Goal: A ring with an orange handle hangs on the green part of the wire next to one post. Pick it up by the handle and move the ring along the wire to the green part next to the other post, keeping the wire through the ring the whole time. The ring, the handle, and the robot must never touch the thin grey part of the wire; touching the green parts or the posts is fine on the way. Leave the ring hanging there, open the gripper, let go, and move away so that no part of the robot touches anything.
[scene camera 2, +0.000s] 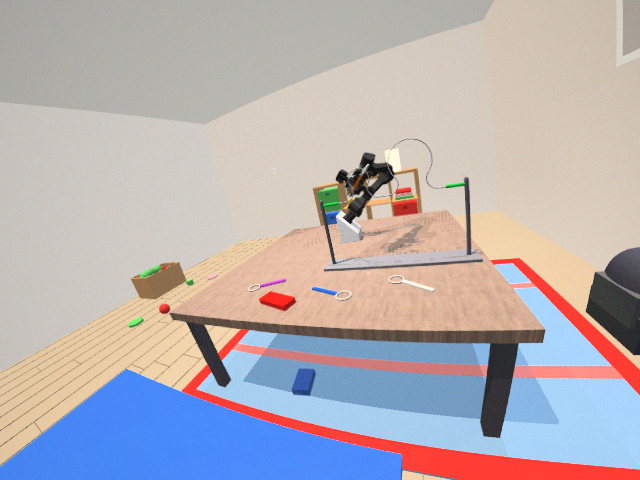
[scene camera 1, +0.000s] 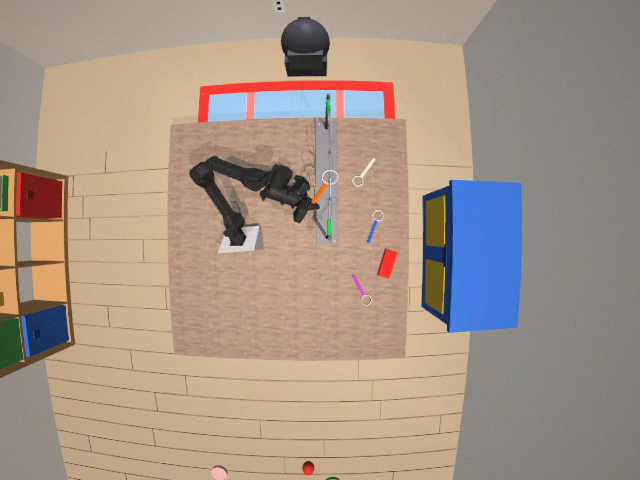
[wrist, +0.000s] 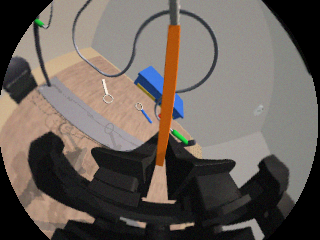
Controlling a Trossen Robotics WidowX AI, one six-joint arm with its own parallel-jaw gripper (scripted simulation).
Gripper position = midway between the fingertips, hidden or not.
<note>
My gripper [scene camera 1: 319, 207] carries an orange-handled ring.
My gripper also shows in the wrist view [wrist: 163, 134].
</note>
